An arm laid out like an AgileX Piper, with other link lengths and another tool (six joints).
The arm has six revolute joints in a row. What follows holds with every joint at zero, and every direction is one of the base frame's. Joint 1 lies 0.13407 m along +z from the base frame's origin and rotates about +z. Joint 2 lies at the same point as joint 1 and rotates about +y. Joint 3 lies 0.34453 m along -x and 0.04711 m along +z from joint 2 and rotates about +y. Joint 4 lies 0.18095 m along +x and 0.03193 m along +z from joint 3 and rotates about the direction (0.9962, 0, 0.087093). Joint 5 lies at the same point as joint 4 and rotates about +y. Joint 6 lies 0.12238 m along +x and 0.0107 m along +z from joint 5 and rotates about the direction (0.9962, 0, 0.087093). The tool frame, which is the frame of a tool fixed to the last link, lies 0.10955 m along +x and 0.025 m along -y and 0.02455 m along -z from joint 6; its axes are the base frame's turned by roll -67.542, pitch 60.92 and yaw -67.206 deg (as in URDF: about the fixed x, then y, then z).
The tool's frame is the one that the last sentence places.
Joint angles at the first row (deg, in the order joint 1, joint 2, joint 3, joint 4, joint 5, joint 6):
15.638 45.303 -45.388 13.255 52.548 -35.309
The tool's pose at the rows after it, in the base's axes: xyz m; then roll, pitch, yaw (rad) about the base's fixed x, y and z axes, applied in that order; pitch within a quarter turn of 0, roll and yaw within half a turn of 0:
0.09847 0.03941 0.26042 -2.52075 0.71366 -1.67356
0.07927 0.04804 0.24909 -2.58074 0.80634 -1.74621
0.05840 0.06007 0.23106 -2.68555 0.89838 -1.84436
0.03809 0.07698 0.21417 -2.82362 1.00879 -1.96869
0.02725 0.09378 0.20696 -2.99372 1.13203 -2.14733
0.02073 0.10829 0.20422 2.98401 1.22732 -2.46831
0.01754 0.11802 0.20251 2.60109 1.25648 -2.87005
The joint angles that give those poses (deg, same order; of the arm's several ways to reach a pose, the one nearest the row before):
15.643 41.981 -44.307 14.716 52.546 -30.482
15.640 38.456 -41.273 18.281 52.445 -27.177
15.637 34.846 -36.485 23.278 51.568 -25.018
15.640 30.765 -30.839 30.429 49.651 -24.169
15.639 27.211 -25.866 38.367 45.986 -23.817
15.640 24.479 -21.466 46.673 42.252 -23.697
15.639 22.699 -17.736 54.061 39.068 -23.950

